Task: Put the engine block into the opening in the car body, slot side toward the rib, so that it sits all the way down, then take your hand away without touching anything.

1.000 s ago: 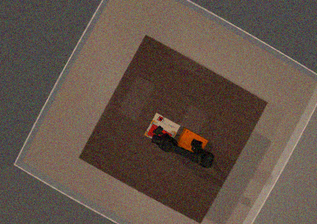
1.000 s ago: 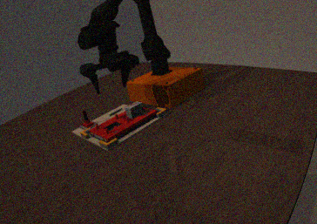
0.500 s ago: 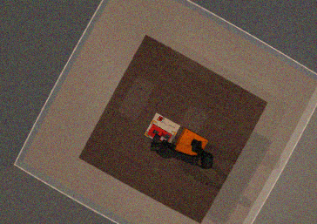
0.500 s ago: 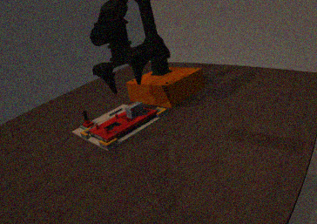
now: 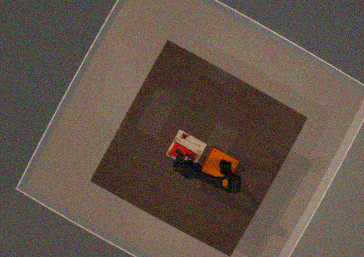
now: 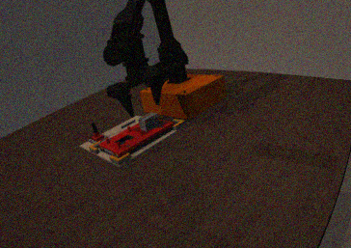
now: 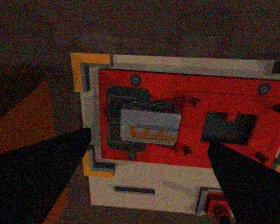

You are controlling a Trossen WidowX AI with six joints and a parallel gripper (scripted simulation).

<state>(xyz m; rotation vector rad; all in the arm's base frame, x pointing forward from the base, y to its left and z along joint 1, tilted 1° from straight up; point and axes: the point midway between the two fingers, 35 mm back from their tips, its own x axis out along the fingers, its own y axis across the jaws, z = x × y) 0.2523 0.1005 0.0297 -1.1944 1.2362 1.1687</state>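
The engine block lies 4 cm below my gripper tip. The rest, counted from my gripper tip: upright peg 11 cm ahead, 14 cm to the right, 4 cm below.
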